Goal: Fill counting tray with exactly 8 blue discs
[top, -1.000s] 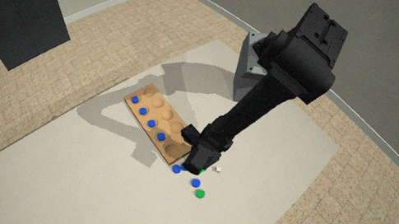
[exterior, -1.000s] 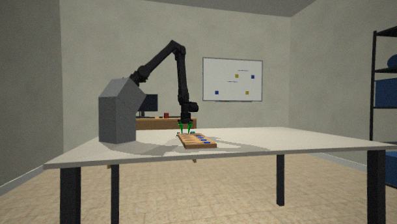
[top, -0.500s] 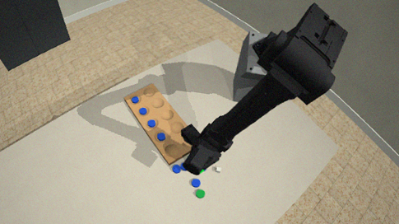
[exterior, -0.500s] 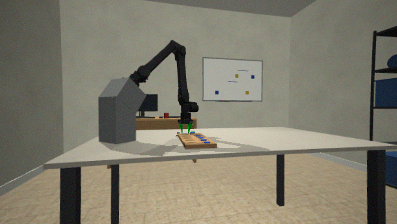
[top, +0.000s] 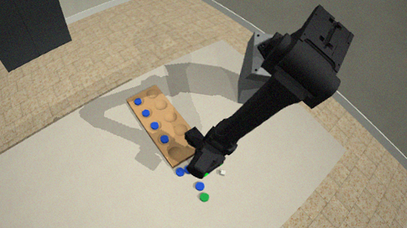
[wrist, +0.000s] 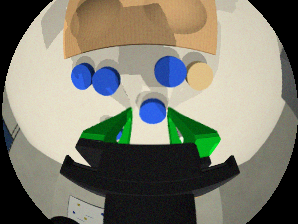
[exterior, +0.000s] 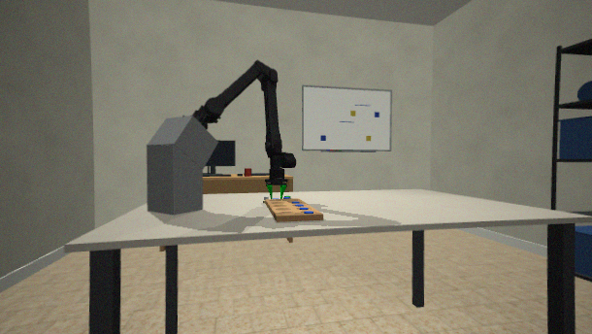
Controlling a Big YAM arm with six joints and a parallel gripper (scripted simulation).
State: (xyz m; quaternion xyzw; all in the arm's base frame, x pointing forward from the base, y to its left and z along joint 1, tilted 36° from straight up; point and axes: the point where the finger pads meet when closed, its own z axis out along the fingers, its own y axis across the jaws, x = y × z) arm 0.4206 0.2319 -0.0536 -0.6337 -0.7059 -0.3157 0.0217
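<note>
The small white cube is 50 mm behind my hand and 40 mm to the left of it. Also, from my hand: wooden counting tray (70 mm ahead, 260 mm to the right); green disc (50 mm ahead, 90 mm to the left, 10 mm below); tan disc (40 mm behind, 60 mm to the right, 10 mm below).
</note>
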